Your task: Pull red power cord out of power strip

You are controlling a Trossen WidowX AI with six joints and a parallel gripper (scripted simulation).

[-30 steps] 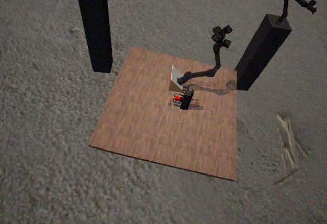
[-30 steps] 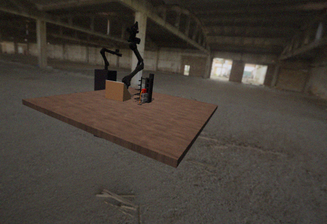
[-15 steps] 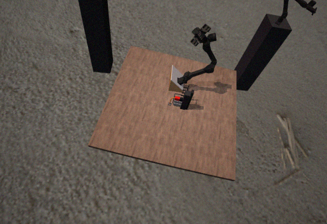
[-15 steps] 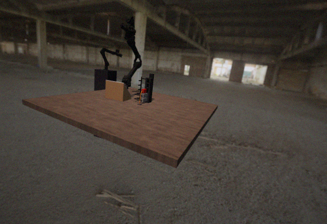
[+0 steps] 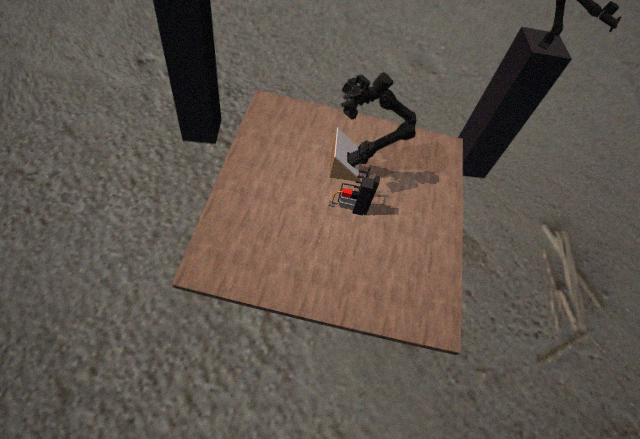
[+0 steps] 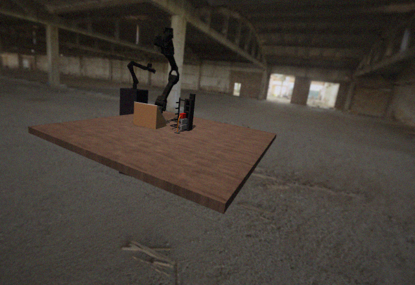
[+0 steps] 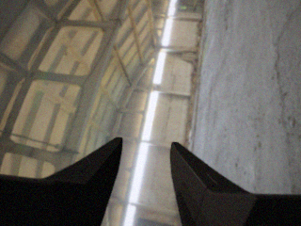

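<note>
The red plug lies 80 mm ahead of my gripper tip, 130 mm to the left of it and 500 mm below it.
</note>
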